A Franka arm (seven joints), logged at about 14 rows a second.
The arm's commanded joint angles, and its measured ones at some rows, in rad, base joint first. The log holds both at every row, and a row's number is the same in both.
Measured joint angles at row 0:
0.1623, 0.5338, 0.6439, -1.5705, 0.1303, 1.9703, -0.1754
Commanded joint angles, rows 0 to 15:
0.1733, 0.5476, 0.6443, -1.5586, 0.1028, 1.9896, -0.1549
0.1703, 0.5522, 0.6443, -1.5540, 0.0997, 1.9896, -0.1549
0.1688, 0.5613, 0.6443, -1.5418, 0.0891, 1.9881, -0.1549
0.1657, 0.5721, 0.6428, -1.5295, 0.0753, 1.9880, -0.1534
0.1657, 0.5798, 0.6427, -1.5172, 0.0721, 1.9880, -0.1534
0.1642, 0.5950, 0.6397, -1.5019, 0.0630, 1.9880, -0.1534
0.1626, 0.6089, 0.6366, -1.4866, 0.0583, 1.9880, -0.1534
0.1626, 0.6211, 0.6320, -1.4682, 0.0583, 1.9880, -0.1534
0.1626, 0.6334, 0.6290, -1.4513, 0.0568, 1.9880, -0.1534
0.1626, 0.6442, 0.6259, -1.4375, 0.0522, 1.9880, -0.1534
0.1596, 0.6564, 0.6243, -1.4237, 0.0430, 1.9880, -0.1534
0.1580, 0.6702, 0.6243, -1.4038, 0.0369, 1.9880, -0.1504
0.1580, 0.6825, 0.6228, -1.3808, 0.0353, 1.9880, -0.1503
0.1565, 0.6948, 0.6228, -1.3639, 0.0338, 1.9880, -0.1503
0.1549, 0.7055, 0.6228, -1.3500, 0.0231, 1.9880, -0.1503
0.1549, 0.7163, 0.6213, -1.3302, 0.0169, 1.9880, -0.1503
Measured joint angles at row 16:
0.1505, 0.6709, 0.6145, -1.3999, 0.0552, 1.9913, -0.1732
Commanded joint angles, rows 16 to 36:
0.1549, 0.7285, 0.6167, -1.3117, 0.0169, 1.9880, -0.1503
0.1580, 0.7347, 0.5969, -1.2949, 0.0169, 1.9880, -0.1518
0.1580, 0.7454, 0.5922, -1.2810, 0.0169, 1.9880, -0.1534
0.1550, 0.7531, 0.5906, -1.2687, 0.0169, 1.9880, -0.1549
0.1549, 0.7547, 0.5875, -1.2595, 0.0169, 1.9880, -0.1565
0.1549, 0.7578, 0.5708, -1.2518, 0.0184, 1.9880, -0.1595
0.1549, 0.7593, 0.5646, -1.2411, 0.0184, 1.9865, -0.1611
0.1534, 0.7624, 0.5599, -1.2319, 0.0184, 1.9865, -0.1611
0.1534, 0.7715, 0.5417, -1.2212, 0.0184, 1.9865, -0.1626
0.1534, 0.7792, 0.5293, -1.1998, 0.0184, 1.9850, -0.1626
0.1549, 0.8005, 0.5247, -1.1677, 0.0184, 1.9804, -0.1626
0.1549, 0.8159, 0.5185, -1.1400, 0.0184, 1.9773, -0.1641
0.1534, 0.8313, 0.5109, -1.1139, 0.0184, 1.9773, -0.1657
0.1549, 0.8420, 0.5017, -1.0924, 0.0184, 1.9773, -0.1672
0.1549, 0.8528, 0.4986, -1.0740, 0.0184, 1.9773, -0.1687
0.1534, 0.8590, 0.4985, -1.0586, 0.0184, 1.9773, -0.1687
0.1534, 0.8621, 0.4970, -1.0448, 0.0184, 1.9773, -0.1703
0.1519, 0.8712, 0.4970, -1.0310, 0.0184, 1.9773, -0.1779
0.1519, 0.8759, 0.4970, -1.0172, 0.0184, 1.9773, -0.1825
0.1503, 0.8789, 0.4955, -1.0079, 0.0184, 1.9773, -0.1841
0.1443, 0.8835, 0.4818, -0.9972, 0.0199, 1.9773, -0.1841
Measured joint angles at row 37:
0.1438, 0.8547, 0.4885, -1.0710, 0.0369, 1.9918, -0.1765
